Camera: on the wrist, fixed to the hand. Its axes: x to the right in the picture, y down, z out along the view.
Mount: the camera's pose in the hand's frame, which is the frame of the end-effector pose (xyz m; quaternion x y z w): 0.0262 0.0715 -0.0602 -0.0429 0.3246 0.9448 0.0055
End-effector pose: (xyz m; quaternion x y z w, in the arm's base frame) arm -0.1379 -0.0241 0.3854 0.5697 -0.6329 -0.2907 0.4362
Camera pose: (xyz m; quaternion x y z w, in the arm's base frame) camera -0.1174 -0.0289 0.4802 -0.5192 -0.3877 0.5684 0.5070
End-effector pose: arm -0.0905 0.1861 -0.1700 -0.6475 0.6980 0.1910 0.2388
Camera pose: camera -0.1681 0.1365 -0.1393 -0.5837 -0.6850 -0.0464 0.4335
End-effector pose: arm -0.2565 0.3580 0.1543 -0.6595 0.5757 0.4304 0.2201
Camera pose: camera -0.3063 0.2786 0.1795 -0.3912 -0.6793 -0.0209 0.6206
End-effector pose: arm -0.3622 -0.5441 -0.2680 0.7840 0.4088 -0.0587 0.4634
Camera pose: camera -0.3125 -0.4990 -0.1979 -0.3898 0.5856 -0.7096 0.0411
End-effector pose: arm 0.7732 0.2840 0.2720 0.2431 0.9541 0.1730 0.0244
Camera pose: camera 0.7748 0.3360 0.3540 -0.8456 0.2240 -0.1439 0.4626
